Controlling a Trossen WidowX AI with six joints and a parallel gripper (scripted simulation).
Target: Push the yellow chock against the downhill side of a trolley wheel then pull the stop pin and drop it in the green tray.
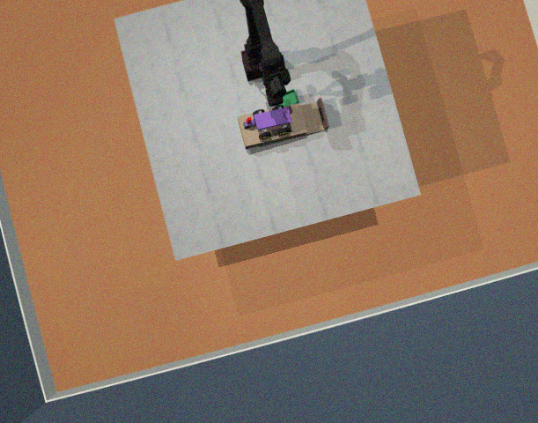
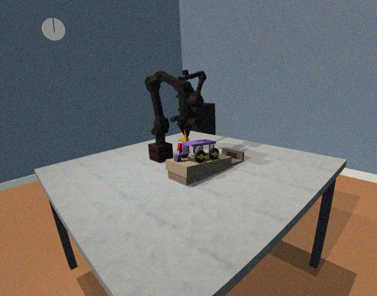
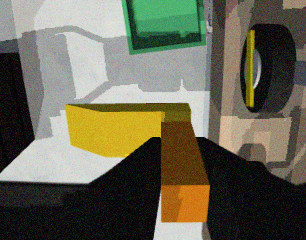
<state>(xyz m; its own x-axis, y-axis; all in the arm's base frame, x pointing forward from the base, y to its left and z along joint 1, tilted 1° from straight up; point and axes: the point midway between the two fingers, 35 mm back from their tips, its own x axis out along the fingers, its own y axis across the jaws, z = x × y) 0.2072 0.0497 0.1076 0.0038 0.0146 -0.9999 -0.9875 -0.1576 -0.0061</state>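
My gripper tip is 120 mm to the left of the red-headed stop pin, 110 mm short of it and 30 mm above it. The rest, counted from my gripper tip: yellow chock (20 mm behind, 10 mm below); purple trolley (120 mm ahead, 50 mm below, 10 mm to the right); raised brown end wall (260 mm to the left, 130 mm below, 80 mm ahead).
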